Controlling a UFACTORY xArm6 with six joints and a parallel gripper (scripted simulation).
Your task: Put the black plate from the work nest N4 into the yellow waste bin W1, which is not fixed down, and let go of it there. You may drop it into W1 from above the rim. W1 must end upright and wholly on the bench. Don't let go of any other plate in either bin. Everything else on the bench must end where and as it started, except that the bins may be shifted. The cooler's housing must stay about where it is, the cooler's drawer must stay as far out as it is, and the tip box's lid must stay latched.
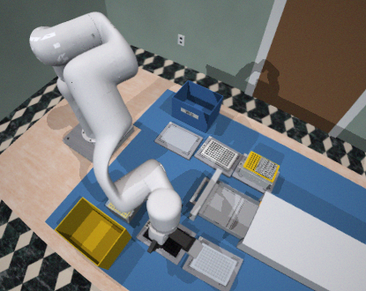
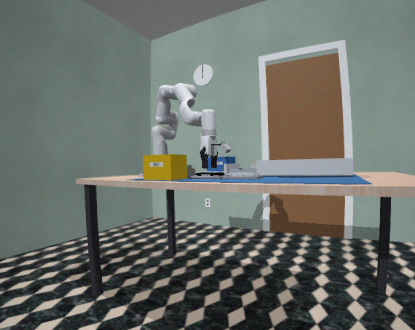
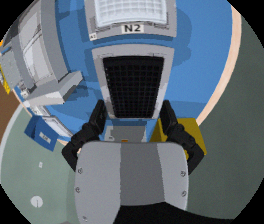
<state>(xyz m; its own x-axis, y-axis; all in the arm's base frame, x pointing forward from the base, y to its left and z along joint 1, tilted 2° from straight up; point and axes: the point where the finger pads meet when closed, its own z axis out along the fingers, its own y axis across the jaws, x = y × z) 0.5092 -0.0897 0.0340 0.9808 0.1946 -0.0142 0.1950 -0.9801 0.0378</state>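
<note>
Now: the black plate 4 cm below my hand. Also, from my hand: cooler drawer (22 cm to the left, 10 cm ahead, 3 cm below); then yellow waste bin W1 (17 cm to the right, 15 cm behind, 2 cm below); then white plate (17 cm ahead, 4 cm to the left, 4 cm below).
</note>
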